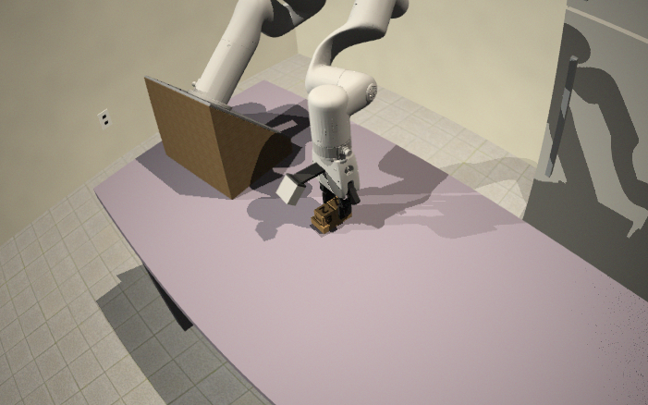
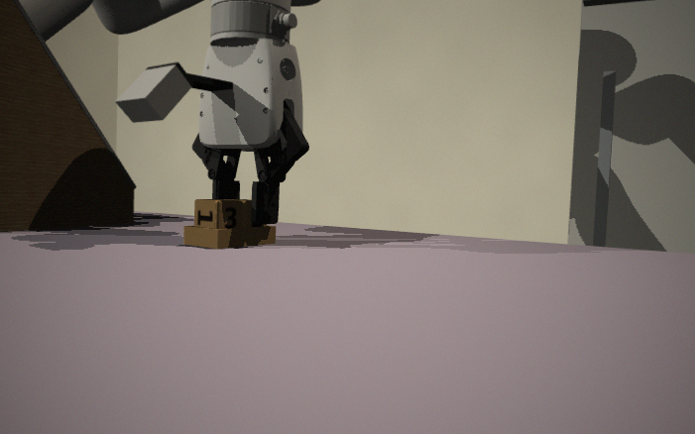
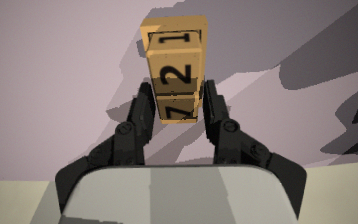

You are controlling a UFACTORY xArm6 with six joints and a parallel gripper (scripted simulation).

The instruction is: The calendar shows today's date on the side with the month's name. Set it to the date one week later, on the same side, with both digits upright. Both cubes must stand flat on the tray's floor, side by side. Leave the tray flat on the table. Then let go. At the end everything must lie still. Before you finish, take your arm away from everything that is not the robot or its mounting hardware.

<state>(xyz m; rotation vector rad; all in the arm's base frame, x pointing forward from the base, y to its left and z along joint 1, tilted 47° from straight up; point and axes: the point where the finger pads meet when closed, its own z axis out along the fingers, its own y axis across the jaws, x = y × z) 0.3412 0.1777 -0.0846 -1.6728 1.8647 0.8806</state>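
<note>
Now: the wooden calendar tray 2 cm to the right of my hand and 3 cm below it. Round my hand: cube 3 cm to the right, 1 cm below.
</note>
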